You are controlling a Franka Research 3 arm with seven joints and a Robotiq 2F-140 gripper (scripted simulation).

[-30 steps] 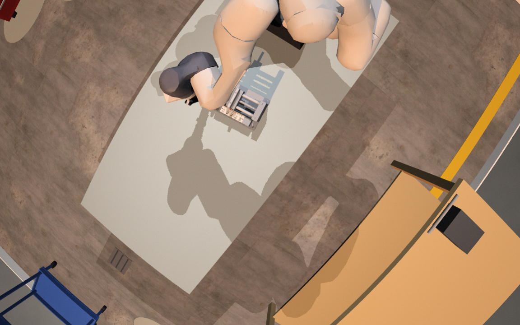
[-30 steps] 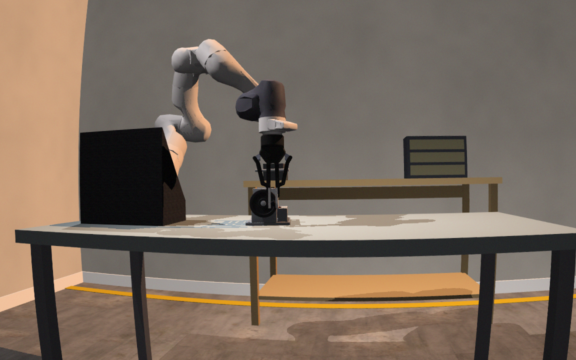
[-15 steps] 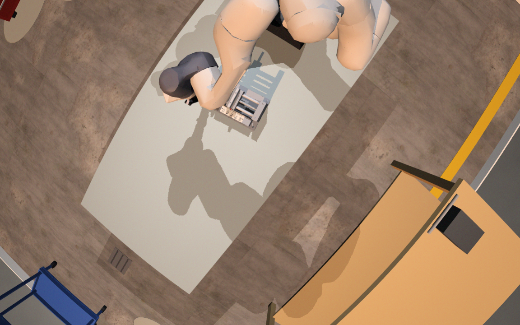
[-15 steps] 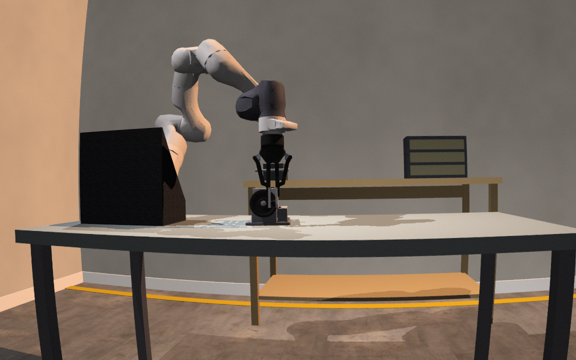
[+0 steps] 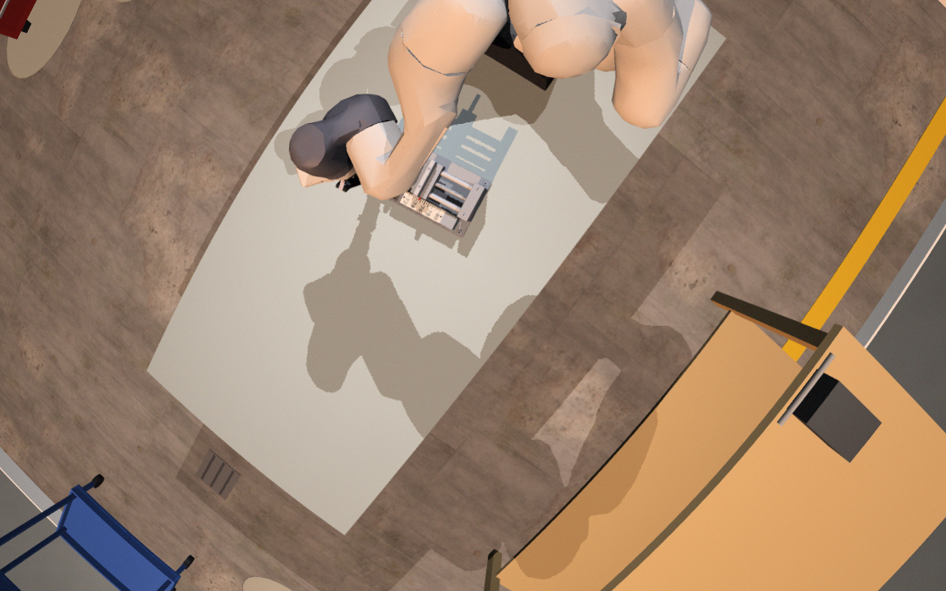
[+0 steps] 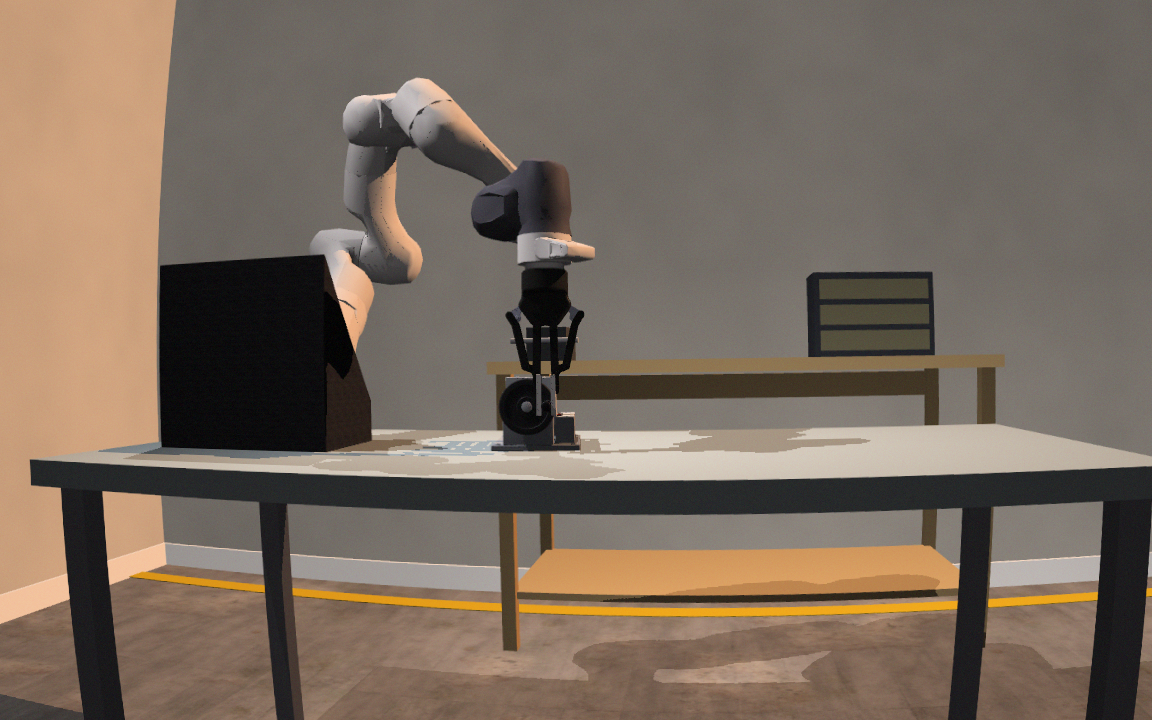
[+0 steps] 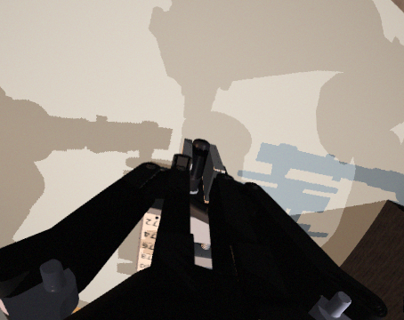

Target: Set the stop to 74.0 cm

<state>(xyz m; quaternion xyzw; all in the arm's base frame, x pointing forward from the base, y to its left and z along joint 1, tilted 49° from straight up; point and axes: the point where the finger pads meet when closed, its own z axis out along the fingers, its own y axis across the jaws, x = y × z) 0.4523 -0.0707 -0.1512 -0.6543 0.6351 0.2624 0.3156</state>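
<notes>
The black handwheel is 1 cm behind my hand, 2 cm to the left of it and 2 cm below it.
</notes>
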